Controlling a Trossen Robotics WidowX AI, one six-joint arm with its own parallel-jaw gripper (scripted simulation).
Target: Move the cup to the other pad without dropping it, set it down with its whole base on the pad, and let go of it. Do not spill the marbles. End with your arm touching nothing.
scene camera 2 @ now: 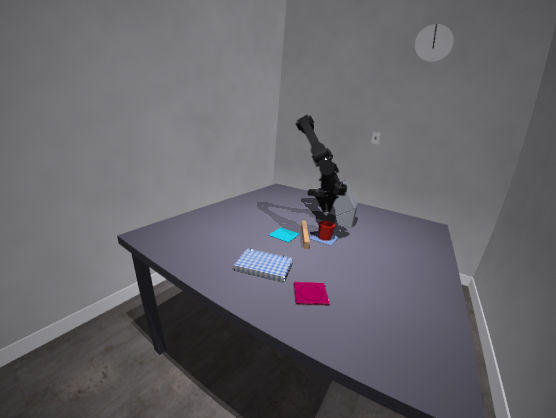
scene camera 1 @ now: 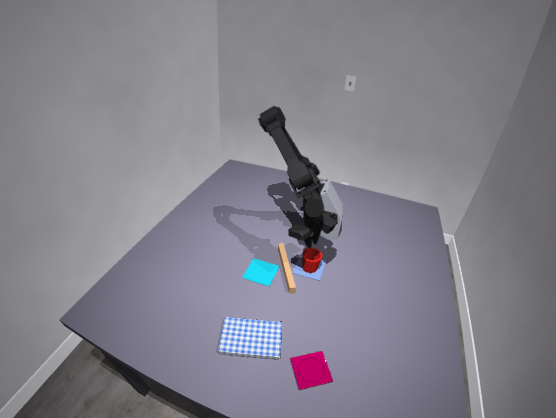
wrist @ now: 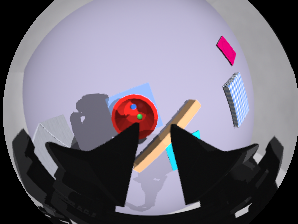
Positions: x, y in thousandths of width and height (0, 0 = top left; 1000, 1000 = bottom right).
Labels:
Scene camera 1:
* my gripper: 562, 590
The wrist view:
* my gripper: 522, 569
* red cup: 414, 520
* wooden bar: 636, 493

